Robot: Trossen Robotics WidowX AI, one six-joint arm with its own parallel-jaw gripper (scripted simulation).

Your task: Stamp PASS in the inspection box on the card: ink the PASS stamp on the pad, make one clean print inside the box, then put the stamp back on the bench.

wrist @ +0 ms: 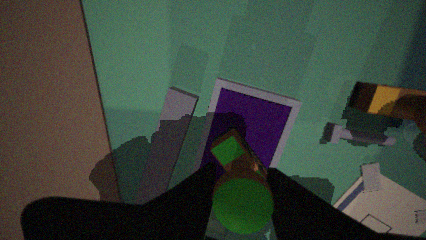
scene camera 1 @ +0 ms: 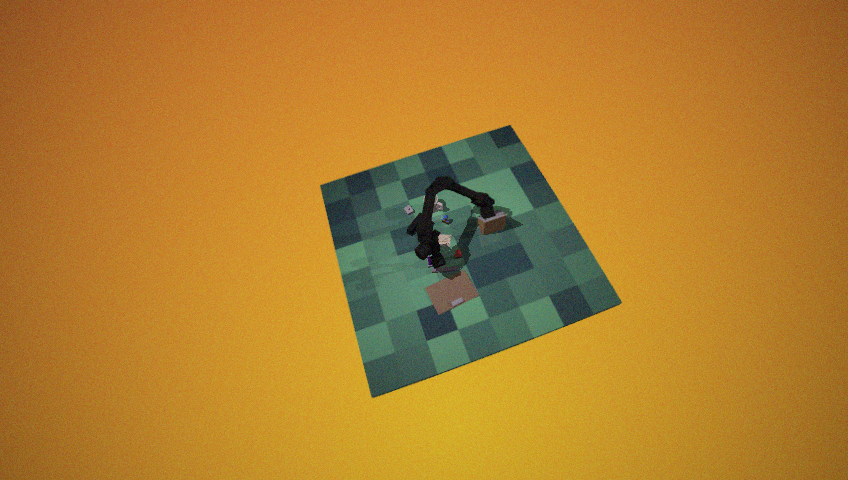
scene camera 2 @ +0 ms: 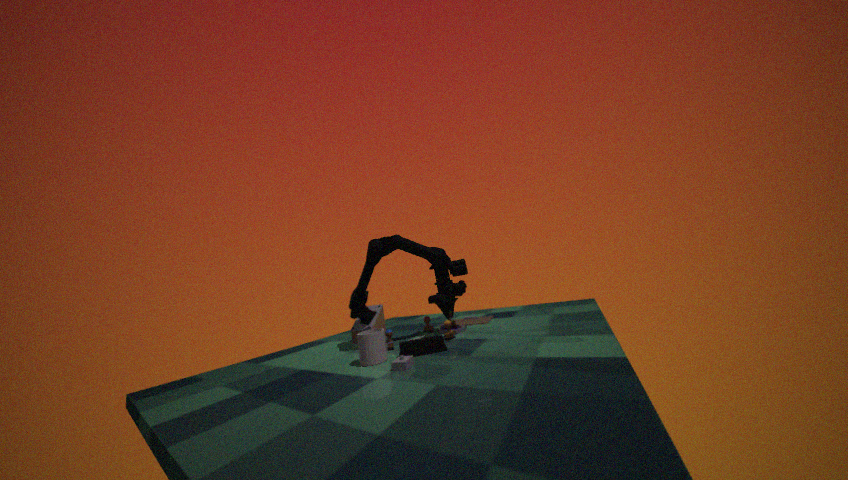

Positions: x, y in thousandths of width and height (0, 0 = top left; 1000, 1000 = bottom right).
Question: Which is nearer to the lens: the green-knobbed stamp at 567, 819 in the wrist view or the brown board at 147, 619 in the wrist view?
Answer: The green-knobbed stamp.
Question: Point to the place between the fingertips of my gripper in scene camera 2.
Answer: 531, 664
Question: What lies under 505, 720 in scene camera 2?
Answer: A dark block.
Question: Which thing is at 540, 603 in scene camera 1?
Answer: A brown board.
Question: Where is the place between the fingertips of my gripper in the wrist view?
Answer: At 567, 719
